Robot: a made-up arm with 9 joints.
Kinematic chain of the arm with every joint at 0, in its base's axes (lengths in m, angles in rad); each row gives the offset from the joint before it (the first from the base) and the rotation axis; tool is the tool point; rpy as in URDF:
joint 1: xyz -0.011 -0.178 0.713 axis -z
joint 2: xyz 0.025 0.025 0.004 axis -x
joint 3: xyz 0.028 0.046 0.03 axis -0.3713 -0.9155 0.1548
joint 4: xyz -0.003 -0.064 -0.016 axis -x
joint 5: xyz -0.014 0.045 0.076 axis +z
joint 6: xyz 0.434 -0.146 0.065 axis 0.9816 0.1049 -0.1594
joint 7: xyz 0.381 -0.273 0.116 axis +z
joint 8: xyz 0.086 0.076 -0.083 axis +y
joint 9: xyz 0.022 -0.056 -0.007 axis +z
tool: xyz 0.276 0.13 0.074 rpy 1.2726 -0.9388 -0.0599
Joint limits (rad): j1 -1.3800..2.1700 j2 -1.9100..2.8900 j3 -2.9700..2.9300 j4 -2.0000..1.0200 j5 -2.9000..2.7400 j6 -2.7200..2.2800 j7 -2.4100..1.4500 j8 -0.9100..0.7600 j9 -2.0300..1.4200
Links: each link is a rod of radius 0.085 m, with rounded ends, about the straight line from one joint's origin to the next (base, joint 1, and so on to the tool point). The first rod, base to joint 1, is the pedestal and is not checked.
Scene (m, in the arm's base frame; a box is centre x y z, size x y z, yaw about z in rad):
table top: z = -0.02
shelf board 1: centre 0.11 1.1 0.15 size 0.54 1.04 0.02 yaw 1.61
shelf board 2: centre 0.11 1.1 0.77 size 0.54 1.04 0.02 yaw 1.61
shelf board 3: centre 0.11 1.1 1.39 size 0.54 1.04 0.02 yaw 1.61
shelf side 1: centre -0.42 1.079 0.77 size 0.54 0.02 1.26 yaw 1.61
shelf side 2: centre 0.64 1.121 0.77 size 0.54 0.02 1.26 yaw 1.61
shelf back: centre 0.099 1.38 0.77 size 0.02 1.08 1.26 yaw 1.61
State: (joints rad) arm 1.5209 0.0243 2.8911 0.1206 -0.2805 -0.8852 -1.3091 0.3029 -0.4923
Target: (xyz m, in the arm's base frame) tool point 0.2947 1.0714 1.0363
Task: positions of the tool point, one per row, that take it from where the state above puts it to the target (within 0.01 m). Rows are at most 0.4 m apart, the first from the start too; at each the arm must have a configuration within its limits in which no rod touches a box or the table.
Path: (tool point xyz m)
1: -0.0817 0.8697 0.3765
2: -0.0773 0.7202 0.3758
3: -0.0353 0.5679 0.4135
4: 0.1287 0.6597 0.7137
5: 0.3135 0.5917 1.0363
6: 0.2908 0.7700 1.0453
7: 0.2850 0.9151 1.0458
8: 0.2892 1.0176 1.0416
9: 0.2947 1.0714 1.0363

